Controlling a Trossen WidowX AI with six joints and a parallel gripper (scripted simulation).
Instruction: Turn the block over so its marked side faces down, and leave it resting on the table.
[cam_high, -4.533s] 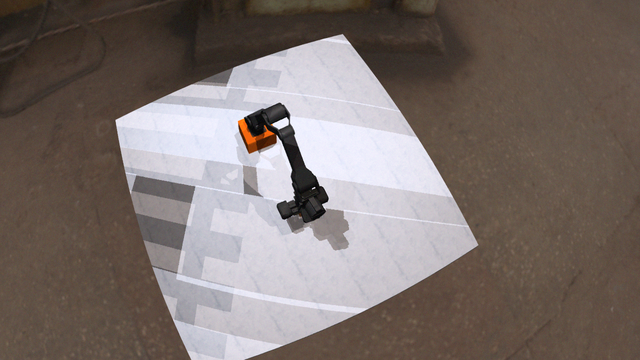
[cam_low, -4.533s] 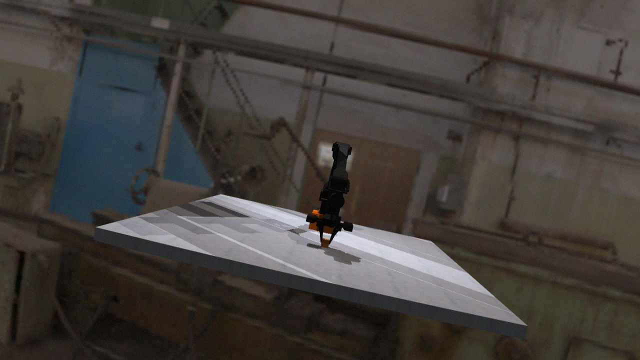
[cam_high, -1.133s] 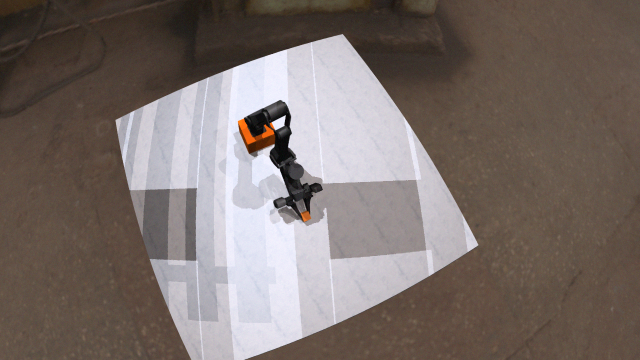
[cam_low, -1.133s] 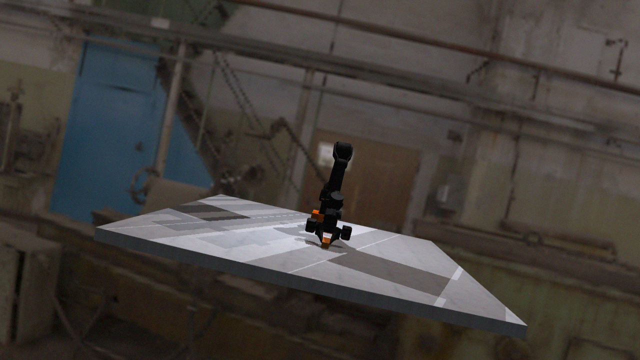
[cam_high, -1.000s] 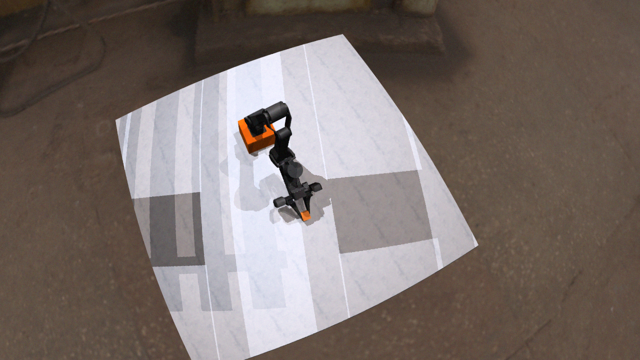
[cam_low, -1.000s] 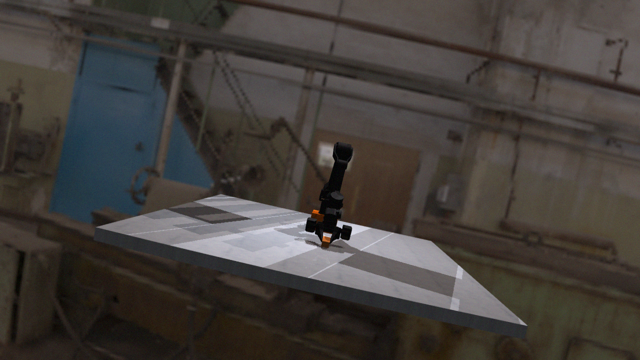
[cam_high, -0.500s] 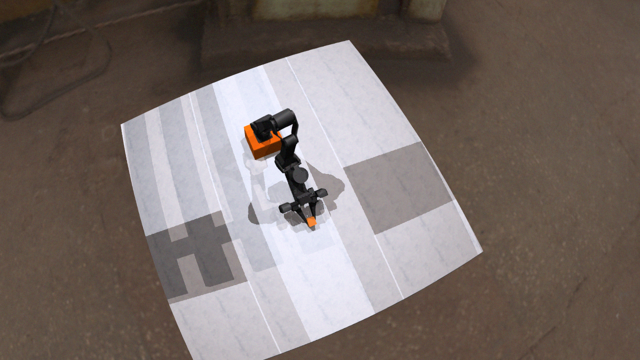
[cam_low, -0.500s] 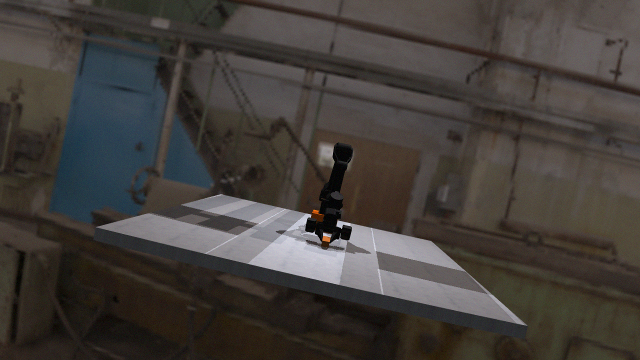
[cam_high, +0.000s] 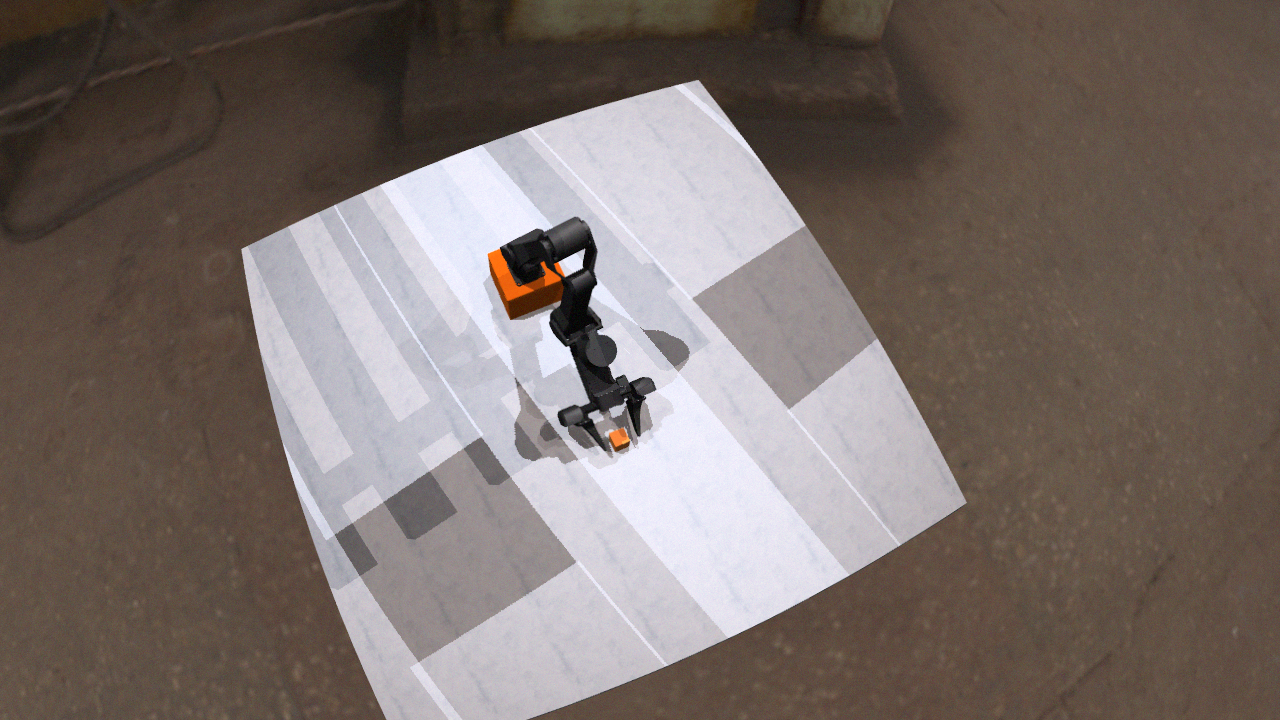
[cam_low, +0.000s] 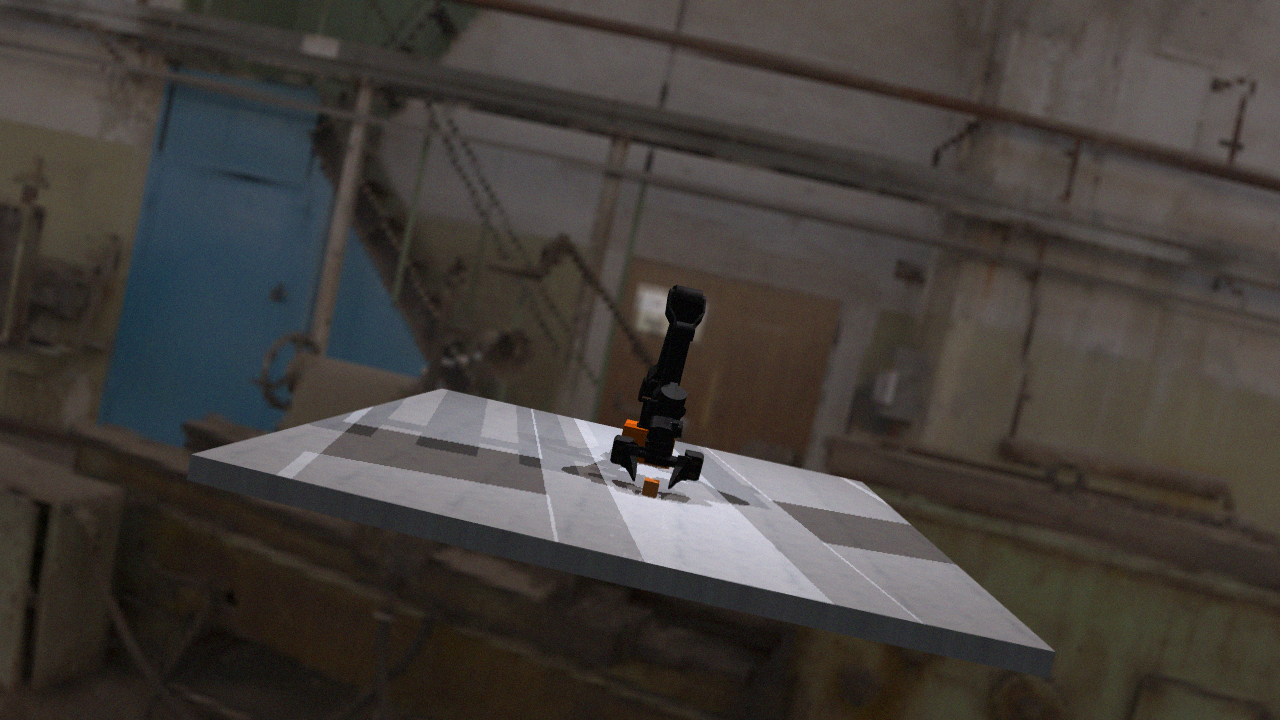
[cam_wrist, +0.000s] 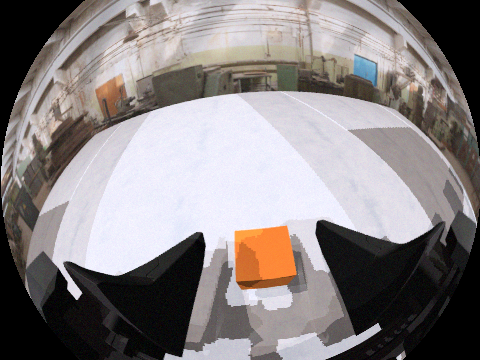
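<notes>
The orange block is 2 cm below my gripper tip and 1 cm behind it.
</notes>
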